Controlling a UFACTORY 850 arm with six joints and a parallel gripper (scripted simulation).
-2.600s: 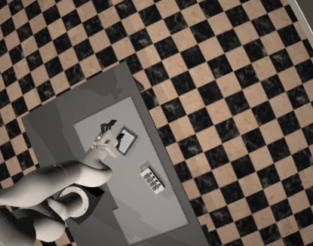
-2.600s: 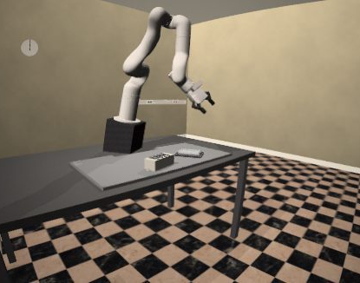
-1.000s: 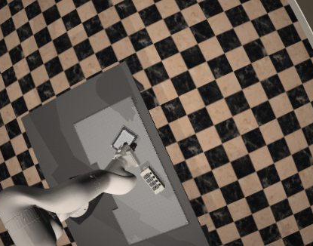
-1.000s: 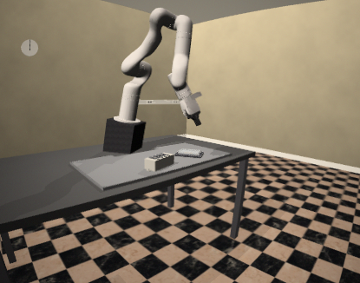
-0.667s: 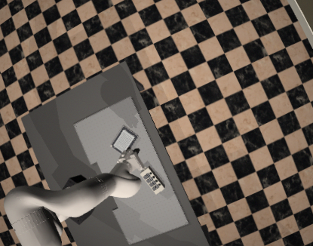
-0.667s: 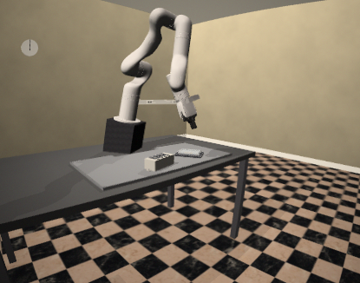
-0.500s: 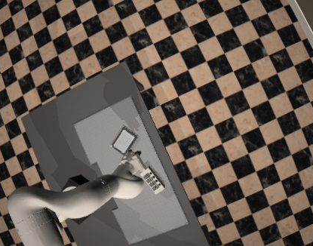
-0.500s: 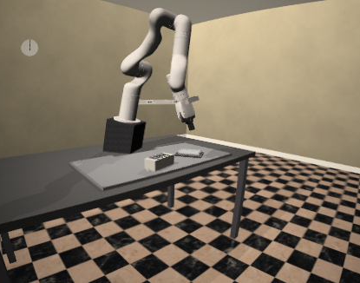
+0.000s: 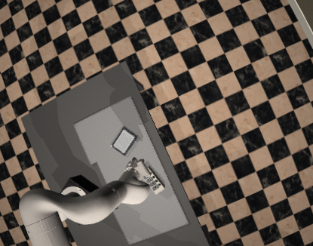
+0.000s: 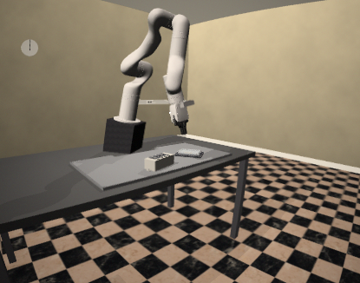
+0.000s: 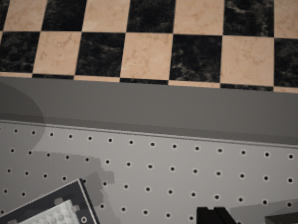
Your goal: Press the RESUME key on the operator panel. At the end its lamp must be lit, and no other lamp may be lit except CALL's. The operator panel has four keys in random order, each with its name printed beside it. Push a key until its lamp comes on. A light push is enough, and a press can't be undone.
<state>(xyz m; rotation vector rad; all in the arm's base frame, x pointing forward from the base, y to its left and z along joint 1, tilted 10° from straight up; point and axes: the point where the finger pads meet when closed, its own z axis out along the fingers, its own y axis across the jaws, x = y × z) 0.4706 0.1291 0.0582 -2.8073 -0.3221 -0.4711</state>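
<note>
The operator panel lies 10 mm behind my hand, 160 mm to the right of it and 140 mm below it. Round my hand: flat dotted tray (110 mm behind, 140 mm to the left, 160 mm below).
</note>
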